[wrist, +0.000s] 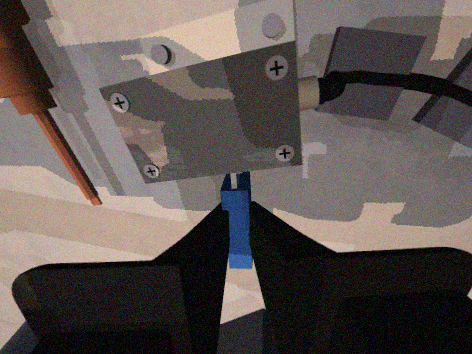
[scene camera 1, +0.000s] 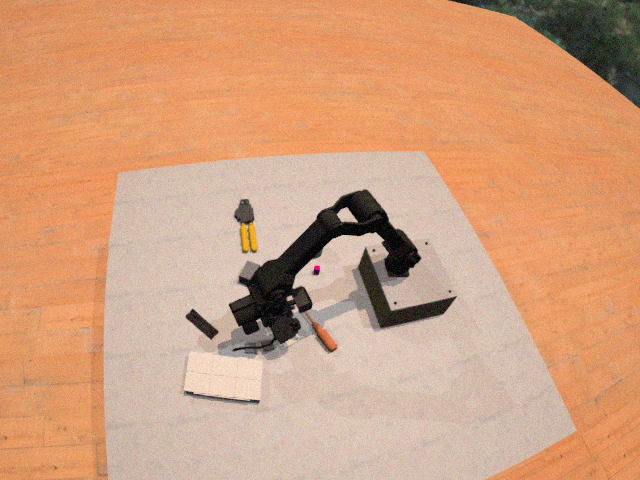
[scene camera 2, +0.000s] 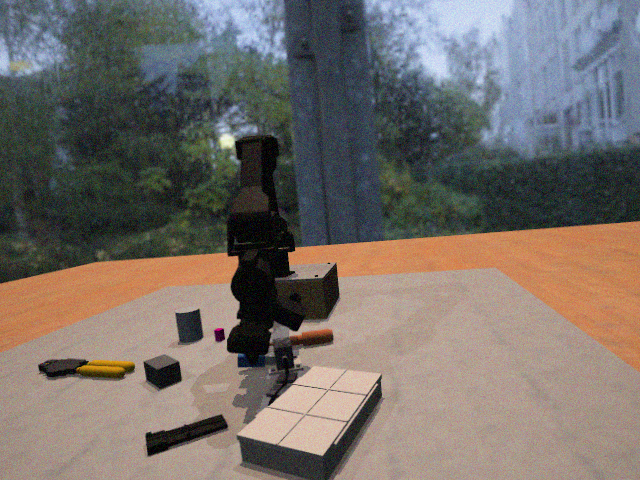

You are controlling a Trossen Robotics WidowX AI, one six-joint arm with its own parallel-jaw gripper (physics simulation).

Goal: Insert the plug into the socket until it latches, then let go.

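Places are measured from the arm's base along level axes (x ahead, y left, z up), in metres.
Pixels of known places: gripper, fingertip midpoint: (wrist: 237,209) (scene camera 2: 253,362); arm's base, link origin: (scene camera 1: 396,267) (scene camera 2: 279,275).
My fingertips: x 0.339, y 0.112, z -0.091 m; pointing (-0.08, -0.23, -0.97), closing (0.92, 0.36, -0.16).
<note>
Ahead of a thing's pixels: the offset from my fingertips to its middle. "*": to the spot under its first point.
The blue plug body {dx -0.002, dy +0.006, dz +0.004 m} (scene camera 2: 258,361) (wrist: 240,230) lies in line with the near side of the socket housing, its grey stem running in under the housing's edge. The plug's front end is hidden, so I cannot tell how deep it sits or whether it is latched. The socket {dx -0.021, dy +0.050, dz +0.009 m} (scene camera 2: 284,357) (wrist: 200,120) is a grey metal housing with several cross-head screws, on a pale base plate with round studs. My gripper (wrist: 237,209) is shut on the blue plug, one black finger on each side, close to the housing. In scene camera 1 the arm hides the plug and most of the socket.
A black cable {* dx +0.061, dy +0.085, dz -0.008 m} (scene camera 1: 253,347) (wrist: 400,79) leaves the socket's side. An orange screwdriver {dx -0.114, dy +0.030, dz +0.000 m} (scene camera 1: 324,336) (scene camera 2: 315,337) (wrist: 17,65) lies beside it. A white tiled box {dx +0.137, dy +0.179, dz +0.004 m} (scene camera 1: 222,376) (scene camera 2: 310,408), a black bar {dx +0.202, dy +0.020, dz -0.006 m} (scene camera 1: 201,323) (scene camera 2: 186,434), a grey cube {dx +0.072, dy -0.145, dz +0.004 m} (scene camera 2: 162,370) and pliers {* dx +0.075, dy -0.291, dz +0.001 m} (scene camera 1: 248,235) (scene camera 2: 103,368) lie around.
</note>
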